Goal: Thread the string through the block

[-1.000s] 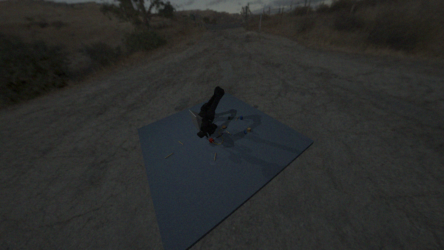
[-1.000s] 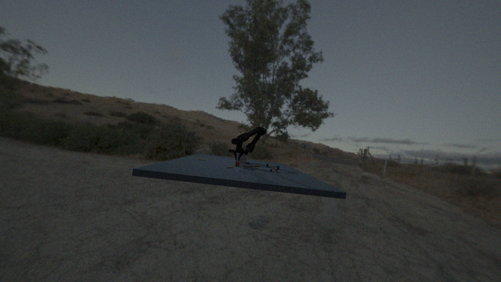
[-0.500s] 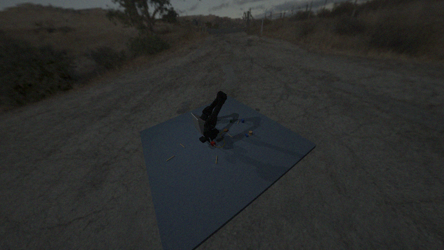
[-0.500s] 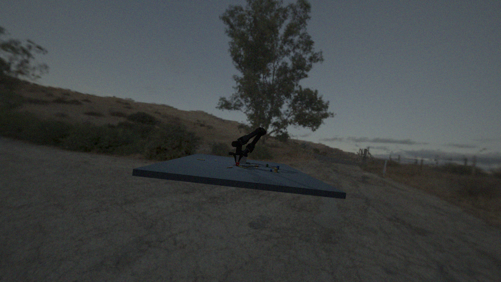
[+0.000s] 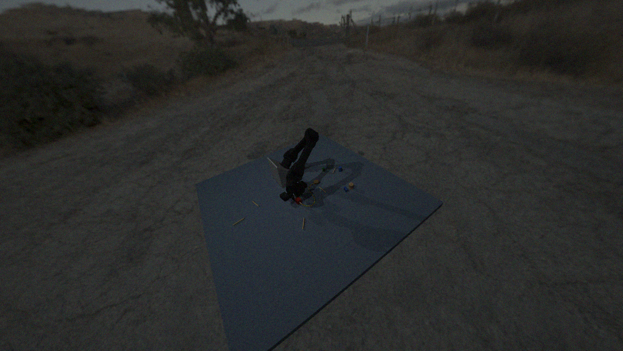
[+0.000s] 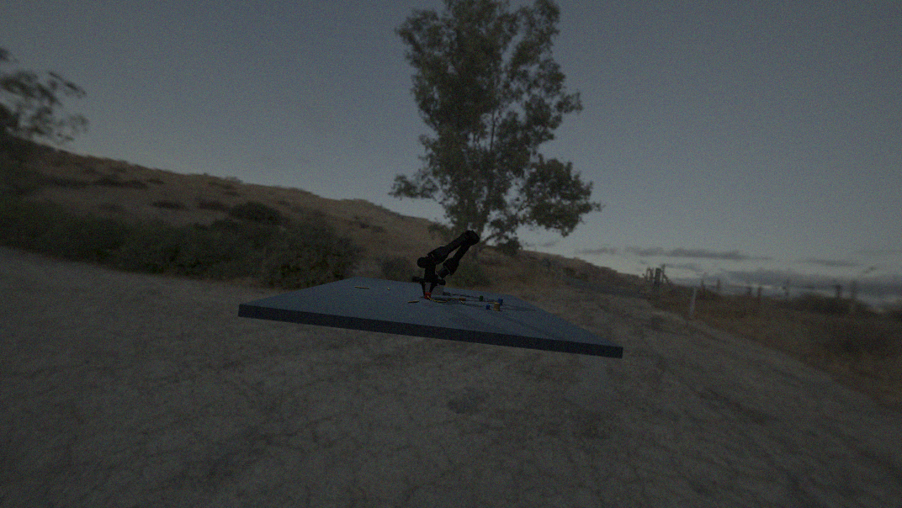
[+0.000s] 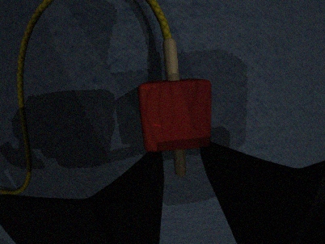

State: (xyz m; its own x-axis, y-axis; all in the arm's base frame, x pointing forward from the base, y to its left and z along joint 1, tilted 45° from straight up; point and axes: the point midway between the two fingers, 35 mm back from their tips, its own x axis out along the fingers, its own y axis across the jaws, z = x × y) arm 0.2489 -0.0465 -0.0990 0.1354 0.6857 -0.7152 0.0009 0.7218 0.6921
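The red block is 30 mm ahead of my gripper tip and 10 mm above it. From my gripper tip the other things lie so: thin wooden stick (40 mm ahead); green object (90 mm behind, 360 mm to the left, 10 mm above); blue object (180 mm ahead, 300 mm to the left).
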